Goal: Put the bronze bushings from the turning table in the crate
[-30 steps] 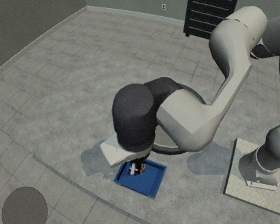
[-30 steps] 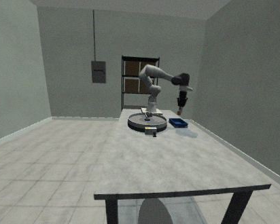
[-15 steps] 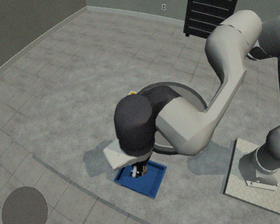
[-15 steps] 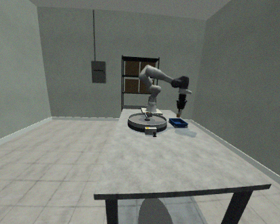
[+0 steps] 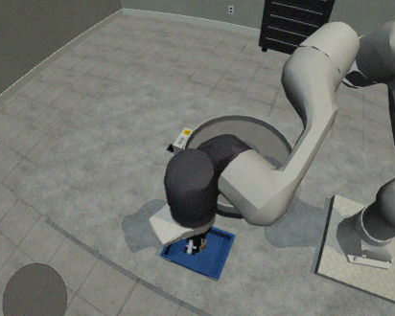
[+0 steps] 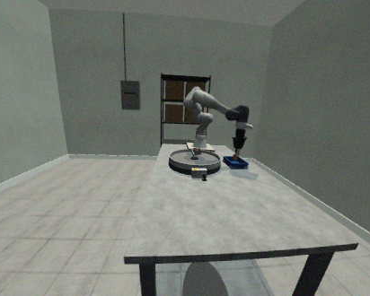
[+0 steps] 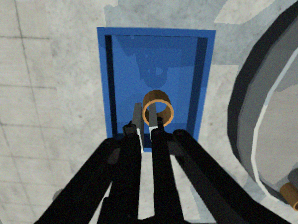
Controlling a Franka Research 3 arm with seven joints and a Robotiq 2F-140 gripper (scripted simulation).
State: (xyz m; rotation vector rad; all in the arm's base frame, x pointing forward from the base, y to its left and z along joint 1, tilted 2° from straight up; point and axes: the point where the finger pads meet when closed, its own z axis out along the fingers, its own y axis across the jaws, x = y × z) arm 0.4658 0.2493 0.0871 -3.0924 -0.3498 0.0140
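The blue crate lies 1 cm ahead of my hand, 1 cm to the right of it and 9 cm below it. From my hand the other things lie so: round grey turning table: 2 cm ahead, 37 cm to the right, 6 cm below.
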